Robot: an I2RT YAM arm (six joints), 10 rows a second.
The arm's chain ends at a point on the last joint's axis. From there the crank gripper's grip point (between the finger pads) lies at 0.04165 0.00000 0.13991 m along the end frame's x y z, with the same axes.
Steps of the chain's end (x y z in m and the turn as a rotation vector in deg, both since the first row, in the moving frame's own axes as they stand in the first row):
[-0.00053 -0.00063 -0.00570 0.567 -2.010 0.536]
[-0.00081 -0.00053 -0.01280 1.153 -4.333 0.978]
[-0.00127 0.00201 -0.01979 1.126 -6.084 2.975]
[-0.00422 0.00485 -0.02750 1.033 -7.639 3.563]
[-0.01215 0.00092 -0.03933 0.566 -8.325 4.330]
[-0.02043 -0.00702 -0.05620 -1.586 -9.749 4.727]
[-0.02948 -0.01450 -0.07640 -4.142 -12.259 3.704]
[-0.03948 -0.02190 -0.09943 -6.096 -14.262 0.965]
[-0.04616 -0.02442 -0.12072 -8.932 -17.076 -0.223]
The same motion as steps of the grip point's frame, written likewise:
[-0.00546 -0.00165 -0.00433 0.567 -2.010 0.536]
[-0.01148 -0.00275 -0.01007 1.153 -4.333 0.978]
[-0.01631 0.00100 -0.01617 1.126 -6.084 2.975]
[-0.02318 0.00429 -0.02321 1.033 -7.639 3.563]
[-0.03289 0.00188 -0.03477 0.566 -8.325 4.330]
[-0.04499 -0.00064 -0.05128 -1.586 -9.749 4.727]
[-0.06050 -0.00245 -0.07122 -4.142 -12.259 3.704]
[-0.07529 -0.00625 -0.09432 -6.096 -14.262 0.965]
[-0.08887 -0.00214 -0.11637 -8.932 -17.076 -0.223]

